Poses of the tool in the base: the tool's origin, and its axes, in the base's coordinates. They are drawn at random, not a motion.
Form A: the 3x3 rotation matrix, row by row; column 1 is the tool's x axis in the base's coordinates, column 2 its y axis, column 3 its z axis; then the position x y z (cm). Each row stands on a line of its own.
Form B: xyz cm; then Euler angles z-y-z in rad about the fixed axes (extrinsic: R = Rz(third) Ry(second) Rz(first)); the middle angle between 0 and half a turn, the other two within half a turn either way. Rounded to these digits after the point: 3 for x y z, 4 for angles. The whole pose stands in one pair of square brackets.
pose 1, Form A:
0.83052 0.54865 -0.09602
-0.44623 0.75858 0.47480
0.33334 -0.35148 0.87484
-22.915 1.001 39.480
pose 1, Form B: [-22.915 1.001 39.480 -2.3297 0.5057 1.7703]
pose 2, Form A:
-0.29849 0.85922 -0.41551
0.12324 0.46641 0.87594
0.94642 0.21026 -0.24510
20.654 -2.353 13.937
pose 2, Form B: [20.654 -2.353 13.937 2.9230 1.8184 2.0137]
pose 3, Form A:
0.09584 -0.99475 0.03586
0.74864 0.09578 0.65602
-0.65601 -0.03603 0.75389
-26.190 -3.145 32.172
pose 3, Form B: [-26.190 -3.145 32.172 -0.0549 0.7168 1.5162]
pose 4, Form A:
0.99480 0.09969 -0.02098
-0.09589 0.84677 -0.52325
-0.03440 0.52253 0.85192
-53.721 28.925 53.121
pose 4, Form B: [-53.721 28.925 53.121 1.5051 0.5511 -1.6109]
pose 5, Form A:
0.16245 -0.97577 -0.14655
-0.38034 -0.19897 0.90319
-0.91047 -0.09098 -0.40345
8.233 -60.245 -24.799
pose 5, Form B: [8.233 -60.245 -24.799 -0.0996 1.9861 1.7317]
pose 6, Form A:
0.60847 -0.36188 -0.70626
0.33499 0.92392 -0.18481
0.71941 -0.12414 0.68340
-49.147 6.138 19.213
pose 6, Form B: [-49.147 6.138 19.213 -2.9707 0.8184 -2.8857]
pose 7, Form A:
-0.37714 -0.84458 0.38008
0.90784 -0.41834 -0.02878
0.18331 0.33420 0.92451
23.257 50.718 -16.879
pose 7, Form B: [23.257 50.718 -16.879 2.0725 0.3911 -0.0756]
